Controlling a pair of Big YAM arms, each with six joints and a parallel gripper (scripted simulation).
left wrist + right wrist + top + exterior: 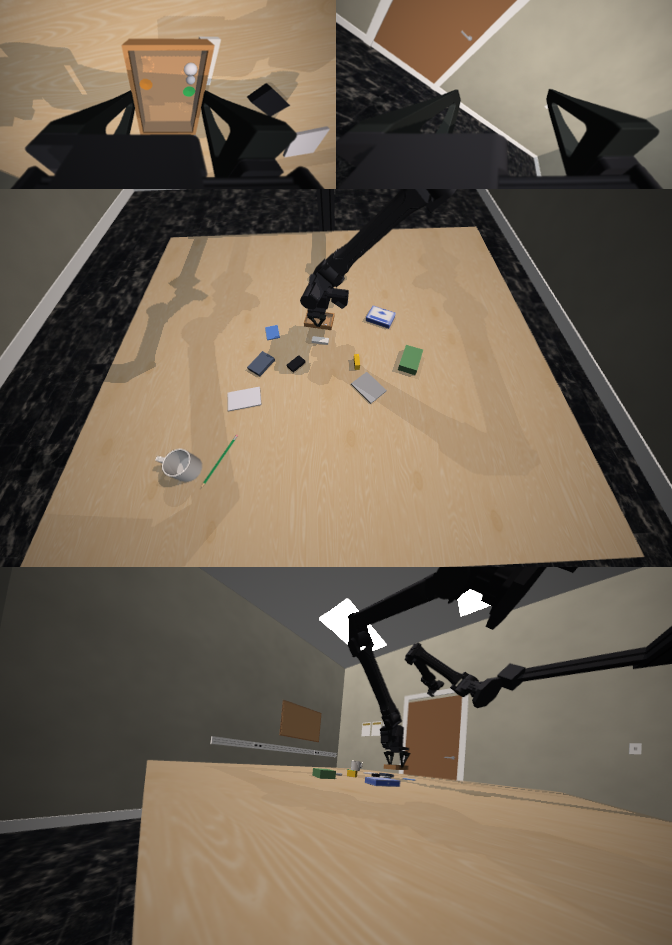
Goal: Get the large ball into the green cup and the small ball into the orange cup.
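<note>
My left hand is 5 cm short of the white block, 1 cm to the left of it and 7 cm above it. From my left hand the other things lie so: covered wooden puzzle 2 cm below; then black block 15 cm ahead, 11 cm to the right, 7 cm below; then yellow block 18 cm ahead, 12 cm to the left, 6 cm below.
</note>
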